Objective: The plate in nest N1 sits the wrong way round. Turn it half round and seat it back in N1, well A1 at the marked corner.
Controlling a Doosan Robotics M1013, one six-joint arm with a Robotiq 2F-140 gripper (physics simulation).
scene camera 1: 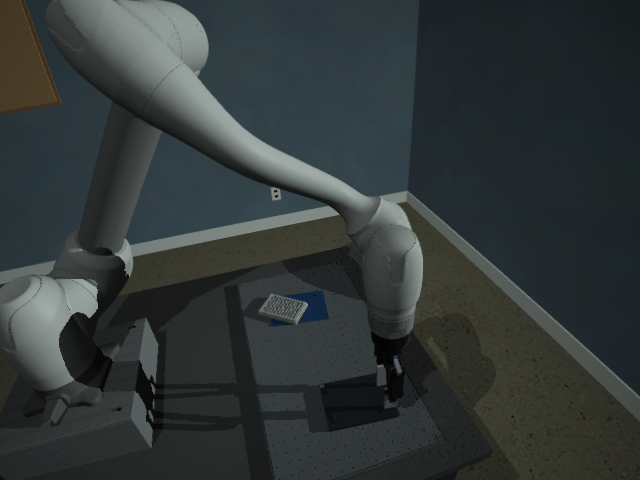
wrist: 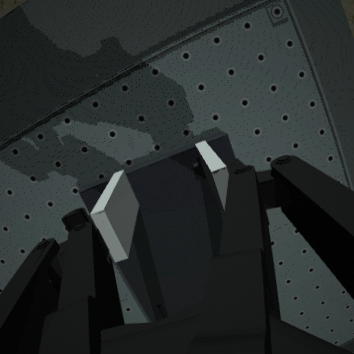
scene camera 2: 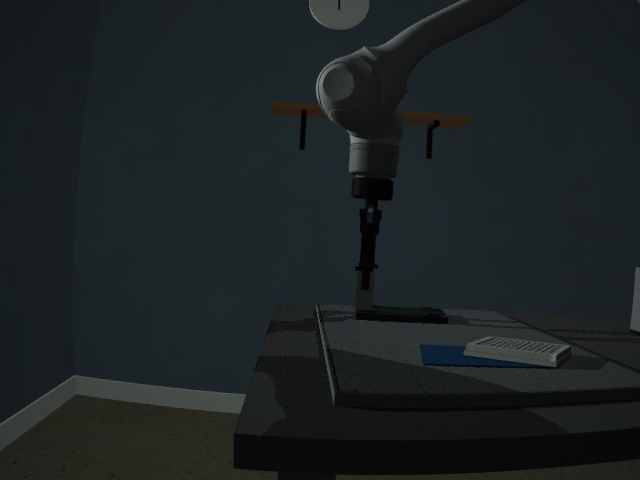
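Note:
The white well plate (scene camera 1: 283, 308) (scene camera 2: 516, 351) lies at an angle, wells up, partly on the blue mat and partly off it. The dark nest (scene camera 1: 354, 403) (scene camera 2: 403, 318) (wrist: 180, 235) sits on the perforated board, with no plate in it. My gripper (scene camera 1: 386, 390) (scene camera 2: 364, 299) (wrist: 165, 175) is partly open and empty, pointing down low over the nest's end away from the robot base. Its pale pads are close to the nest surface; whether they touch it I cannot tell. The A1 label cannot be read.
The blue mat (scene camera 1: 316, 304) (scene camera 2: 442, 355) lies on the perforated board (scene camera 1: 320, 351) (scene camera 2: 372, 372) (wrist: 230, 72), which is raised slightly on the dark table (scene camera 1: 196, 361) (scene camera 2: 439, 449). The robot's base block (scene camera 1: 77, 439) stands at the left in scene camera 1.

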